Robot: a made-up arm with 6 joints. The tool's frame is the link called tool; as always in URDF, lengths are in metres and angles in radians.
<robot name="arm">
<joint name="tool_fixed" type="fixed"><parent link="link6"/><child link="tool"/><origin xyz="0.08 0 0.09" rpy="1.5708 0 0"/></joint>
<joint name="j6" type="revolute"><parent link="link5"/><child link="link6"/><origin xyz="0.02 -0.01 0.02" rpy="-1.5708 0 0"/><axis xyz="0 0 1"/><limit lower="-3.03" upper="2.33" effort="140" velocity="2.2"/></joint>
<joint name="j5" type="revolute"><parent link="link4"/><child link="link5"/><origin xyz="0.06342 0.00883 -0.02" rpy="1.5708 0 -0.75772"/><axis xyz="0 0 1"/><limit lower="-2.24" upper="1.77" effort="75" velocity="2.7"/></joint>
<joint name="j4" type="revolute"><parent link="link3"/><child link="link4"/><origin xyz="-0.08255 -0.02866 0.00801" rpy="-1.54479 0.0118 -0.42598"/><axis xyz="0 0 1"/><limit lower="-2.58" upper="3.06" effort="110" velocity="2"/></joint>
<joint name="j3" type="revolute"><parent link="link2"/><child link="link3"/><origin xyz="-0.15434 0.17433 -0.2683" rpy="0.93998 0.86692 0.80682"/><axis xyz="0 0 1"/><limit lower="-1.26" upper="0.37" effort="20" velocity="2.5"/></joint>
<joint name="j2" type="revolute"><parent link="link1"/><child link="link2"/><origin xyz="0.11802 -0.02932 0.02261" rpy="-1.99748 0.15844 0.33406"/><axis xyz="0 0 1"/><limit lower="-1.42" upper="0.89" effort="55" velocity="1.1"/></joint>
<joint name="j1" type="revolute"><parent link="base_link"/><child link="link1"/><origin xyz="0.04 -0.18 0.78" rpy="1.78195 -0.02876 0.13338"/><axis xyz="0 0 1"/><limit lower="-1.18" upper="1.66" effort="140" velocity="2.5"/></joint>
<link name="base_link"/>
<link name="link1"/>
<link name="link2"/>
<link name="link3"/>
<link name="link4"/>
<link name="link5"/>
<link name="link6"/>
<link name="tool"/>
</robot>
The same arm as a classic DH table. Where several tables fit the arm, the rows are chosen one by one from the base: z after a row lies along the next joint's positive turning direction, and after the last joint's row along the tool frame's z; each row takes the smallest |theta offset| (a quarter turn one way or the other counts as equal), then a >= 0, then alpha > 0; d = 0 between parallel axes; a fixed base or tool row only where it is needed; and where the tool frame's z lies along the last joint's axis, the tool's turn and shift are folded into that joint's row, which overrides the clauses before.
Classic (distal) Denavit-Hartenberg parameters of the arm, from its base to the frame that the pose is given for. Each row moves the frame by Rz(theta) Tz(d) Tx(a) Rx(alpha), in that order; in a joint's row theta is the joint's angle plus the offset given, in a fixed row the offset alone. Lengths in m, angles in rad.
base (fixed): d 0.8194  theta offset 0.1395  a 0.0146  alpha 1.7819
j1: d 0.1777  theta offset 0.4351  a 0.0969  alpha -1.9918
j2: d -0.2690  theta offset 1.4886  a 0.1296  alpha 1.1792
j3: d -0.1997  theta offset -1.3961  a -0.0633  alpha -1.5448
j4: d -0.0802  theta offset -0.7459  a 0.0400  alpha 1.5708
j5: d -0.0300  theta offset 0.0000  a 0.0200  alpha -1.5708
j6: d 0.0800  theta offset 0.0000  a 0.0800  alpha 1.5708
tool (fixed): d 0.0000  theta offset 0.0000  a 0.0000  alpha 0.0000
Joint limits (rad, base to tool): -1.1800..1.6600 -1.4200..0.8900 -1.2600..0.3700 -2.5800..3.0600 -2.2400..1.7700 -3.0300..2.3300

